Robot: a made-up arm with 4 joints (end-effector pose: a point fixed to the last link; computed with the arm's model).
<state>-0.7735 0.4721 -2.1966 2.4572</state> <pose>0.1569 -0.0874 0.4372 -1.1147 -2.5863 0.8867</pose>
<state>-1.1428 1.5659 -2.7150 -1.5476</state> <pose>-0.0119 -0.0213 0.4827 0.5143 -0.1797 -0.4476</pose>
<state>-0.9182 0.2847 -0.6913 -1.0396</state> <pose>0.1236 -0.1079 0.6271 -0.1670 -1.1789 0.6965</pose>
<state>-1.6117 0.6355 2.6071 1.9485</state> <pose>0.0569 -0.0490 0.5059 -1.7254 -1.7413 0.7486</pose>
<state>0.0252 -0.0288 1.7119 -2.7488</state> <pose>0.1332 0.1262 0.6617 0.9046 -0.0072 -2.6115</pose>
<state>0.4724 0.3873 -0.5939 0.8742</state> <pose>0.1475 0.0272 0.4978 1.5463 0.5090 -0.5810</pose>
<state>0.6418 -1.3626 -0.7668 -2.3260</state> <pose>-0.1481 0.1350 0.4060 -1.1798 -1.1812 -0.5599</pose>
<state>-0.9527 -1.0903 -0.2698 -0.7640</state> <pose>-0.1028 -0.0467 0.6397 -1.2498 -1.6487 -0.2809</pose>
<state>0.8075 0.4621 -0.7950 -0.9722</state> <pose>0.1427 0.1680 0.4289 1.5173 -1.3068 -0.3963</pose>
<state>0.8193 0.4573 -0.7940 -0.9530</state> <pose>0.1416 0.1693 0.4298 1.5341 -1.2871 -0.4100</pose>
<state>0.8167 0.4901 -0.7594 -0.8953</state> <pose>0.1448 0.1660 0.4347 1.5573 -1.2452 -0.3589</pose>
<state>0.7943 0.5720 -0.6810 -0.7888</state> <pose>0.1537 0.1574 0.4459 1.5764 -1.1737 -0.2256</pose>
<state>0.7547 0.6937 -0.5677 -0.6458</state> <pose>0.1661 0.1469 0.4647 1.5704 -1.0777 -0.0338</pose>
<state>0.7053 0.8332 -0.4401 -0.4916</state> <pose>0.1779 0.1395 0.4891 1.5285 -0.9744 0.1715</pose>
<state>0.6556 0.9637 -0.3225 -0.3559</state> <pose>0.1855 0.1372 0.5136 1.4625 -0.8865 0.3486</pose>
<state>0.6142 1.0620 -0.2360 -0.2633</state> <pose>0.1887 0.1383 0.5320 1.3986 -0.8301 0.4740</pose>
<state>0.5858 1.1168 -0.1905 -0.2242</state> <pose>0.1897 0.1399 0.5412 1.3564 -0.8088 0.5446</pose>
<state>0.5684 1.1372 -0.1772 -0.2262</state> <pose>0.1902 0.1406 0.5434 1.3362 -0.8128 0.5764</pose>
